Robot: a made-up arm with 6 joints.
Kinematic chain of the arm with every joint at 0, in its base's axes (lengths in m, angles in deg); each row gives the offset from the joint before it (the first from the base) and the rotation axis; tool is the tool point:
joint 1: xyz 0 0 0.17 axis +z
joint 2: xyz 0 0 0 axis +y
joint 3: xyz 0 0 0.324 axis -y
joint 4: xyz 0 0 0 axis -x
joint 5: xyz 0.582 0 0 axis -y
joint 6: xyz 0 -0.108 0 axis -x
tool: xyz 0 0 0
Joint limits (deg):
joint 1: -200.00..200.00
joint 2: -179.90..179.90
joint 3: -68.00..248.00
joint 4: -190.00..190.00
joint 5: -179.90..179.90
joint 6: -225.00..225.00
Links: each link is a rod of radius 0.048 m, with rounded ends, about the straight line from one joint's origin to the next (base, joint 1, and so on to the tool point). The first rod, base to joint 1, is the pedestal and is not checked.
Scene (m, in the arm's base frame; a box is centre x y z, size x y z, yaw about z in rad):
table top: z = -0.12
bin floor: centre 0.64 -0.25 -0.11 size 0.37 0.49 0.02 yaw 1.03
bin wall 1: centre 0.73 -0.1 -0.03 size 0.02 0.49 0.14 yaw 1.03
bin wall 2: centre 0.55 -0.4 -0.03 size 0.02 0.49 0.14 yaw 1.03
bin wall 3: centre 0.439 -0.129 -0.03 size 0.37 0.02 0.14 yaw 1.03
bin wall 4: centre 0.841 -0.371 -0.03 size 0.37 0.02 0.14 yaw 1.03
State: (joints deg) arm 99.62 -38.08 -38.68 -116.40 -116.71 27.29
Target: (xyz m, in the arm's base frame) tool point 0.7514 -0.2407 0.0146
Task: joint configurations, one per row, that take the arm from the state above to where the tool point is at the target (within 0.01 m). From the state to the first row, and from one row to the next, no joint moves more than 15 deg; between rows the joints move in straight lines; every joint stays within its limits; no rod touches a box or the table.
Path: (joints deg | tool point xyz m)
1: 84.73 -27.29 -29.33 -114.68 -116.71 27.29 | -0.0054 0.4319 0.3391
2: 69.84 -16.49 -19.98 -112.97 -116.71 27.29 | 0.1269 0.4678 0.3460
3: 54.96 -5.70 -10.62 -111.25 -116.71 27.29 | 0.2774 0.4638 0.3422
4: 40.07 5.09 -1.27 -109.53 -116.71 27.29 | 0.4328 0.4112 0.3271
5: 25.18 15.88 8.08 -107.81 -116.71 27.29 | 0.5754 0.3070 0.3008
6: 10.29 26.68 17.43 -106.10 -116.71 27.29 | 0.6866 0.1551 0.2635
7: -4.59 37.47 26.79 -104.38 -116.71 27.29 | 0.7494 -0.0333 0.2165
8: -19.48 48.26 36.14 -102.66 -116.71 27.29 | 0.7514 -0.2407 0.1605
9: -19.49 61.54 40.21 -102.75 -116.71 27.29 | 0.7514 -0.2407 0.0146

